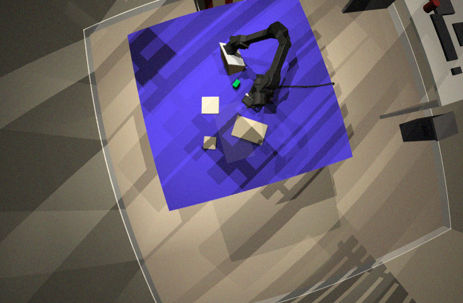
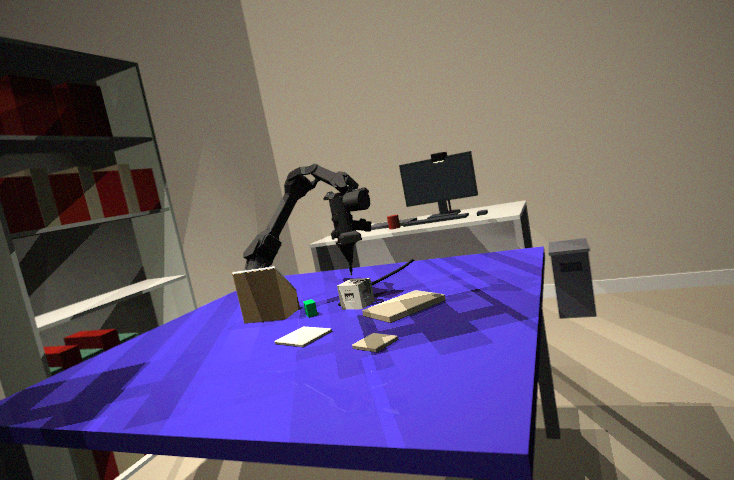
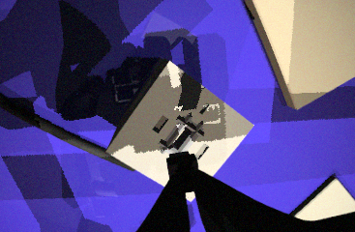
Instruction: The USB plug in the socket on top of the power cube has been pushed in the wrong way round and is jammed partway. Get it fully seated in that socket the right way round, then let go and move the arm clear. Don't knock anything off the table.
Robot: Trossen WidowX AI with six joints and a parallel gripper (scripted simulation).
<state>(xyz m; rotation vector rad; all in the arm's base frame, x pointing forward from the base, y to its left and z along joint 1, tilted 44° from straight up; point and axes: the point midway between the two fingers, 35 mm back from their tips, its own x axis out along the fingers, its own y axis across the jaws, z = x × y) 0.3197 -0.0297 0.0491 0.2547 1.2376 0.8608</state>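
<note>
Now: the dark USB plug 20 mm below my gripper tip. Also, from my gripper tip: large flat tan board: 160 mm ahead, 100 mm to the right, 130 mm below; then small green block: 140 mm behind, 40 mm to the right, 110 mm below; then USB socket: 10 mm to the right, 70 mm below.
</note>
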